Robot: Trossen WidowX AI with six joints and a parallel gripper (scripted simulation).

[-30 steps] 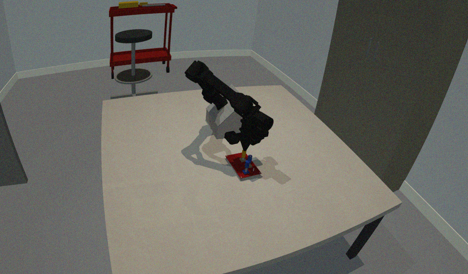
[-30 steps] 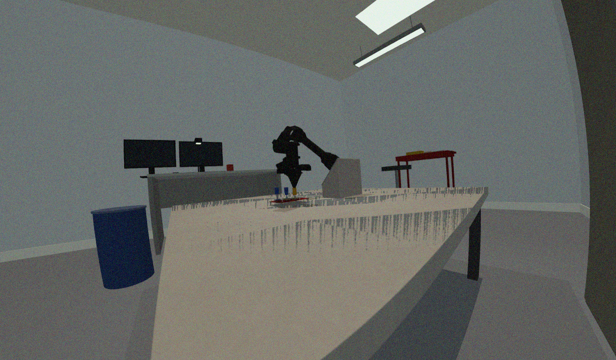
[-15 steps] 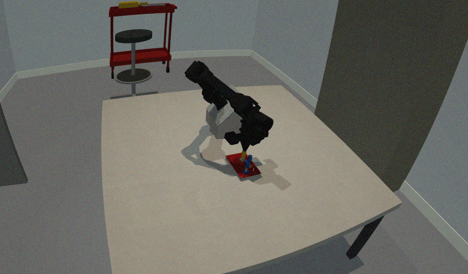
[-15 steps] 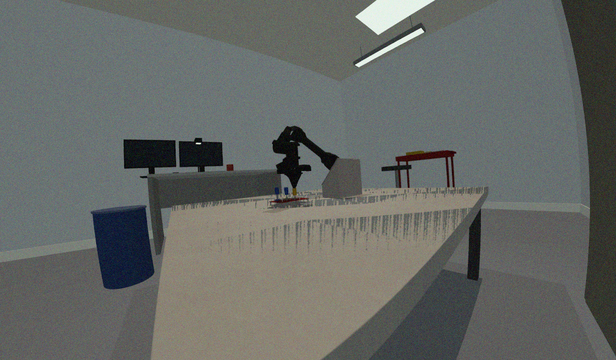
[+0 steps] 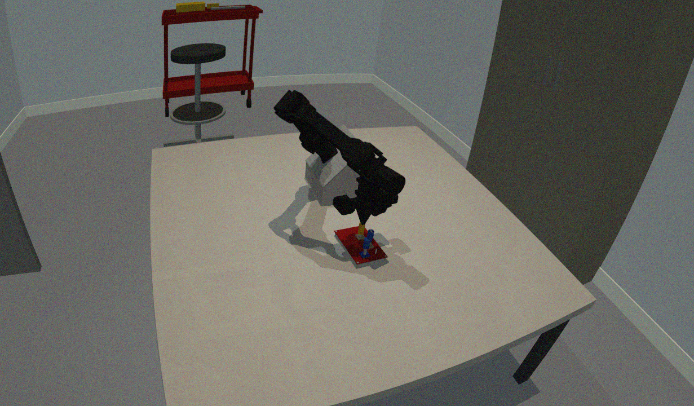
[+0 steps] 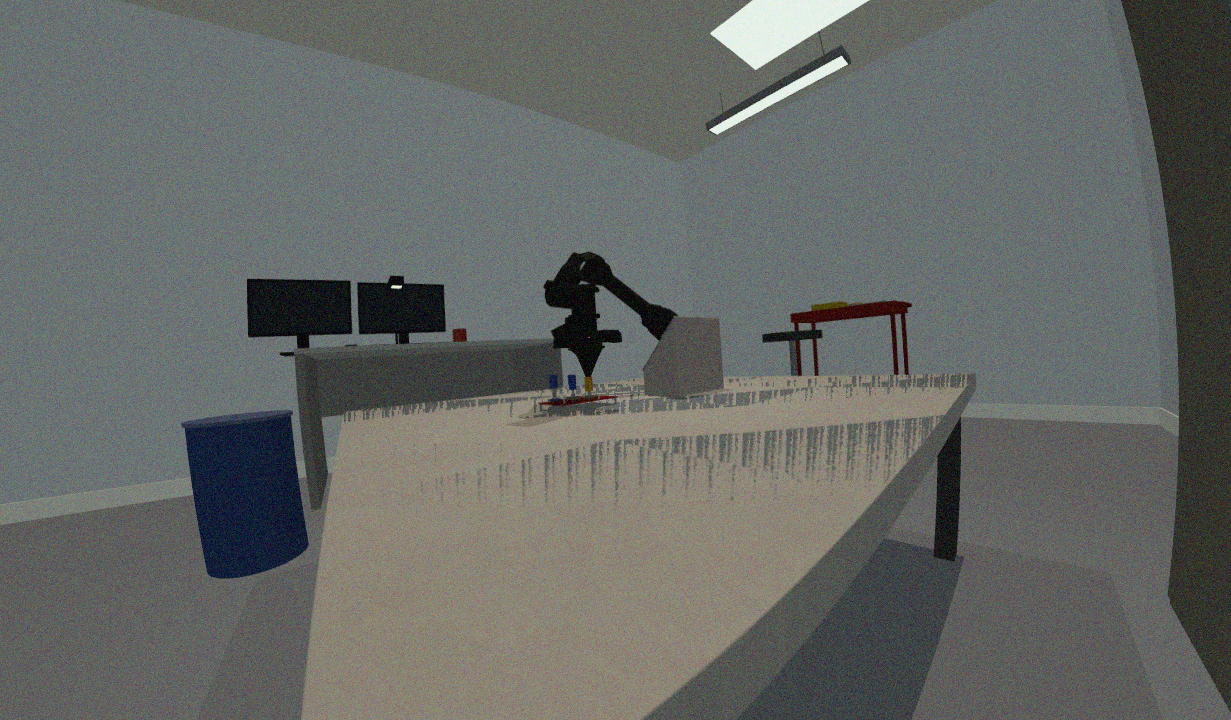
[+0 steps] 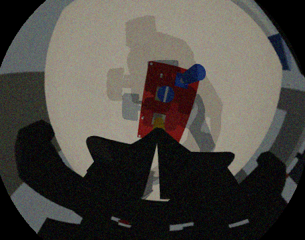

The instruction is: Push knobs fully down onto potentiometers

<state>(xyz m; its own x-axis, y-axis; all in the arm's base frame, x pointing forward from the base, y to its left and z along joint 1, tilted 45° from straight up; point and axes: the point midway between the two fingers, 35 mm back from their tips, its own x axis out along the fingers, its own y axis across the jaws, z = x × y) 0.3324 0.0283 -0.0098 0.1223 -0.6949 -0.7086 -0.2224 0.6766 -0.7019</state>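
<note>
The blue knob is 50 mm ahead of my gripper tip, 10 mm to the left of it and 10 mm below it. The rest, counted from my gripper tip: yellow knob 20 mm below.
</note>
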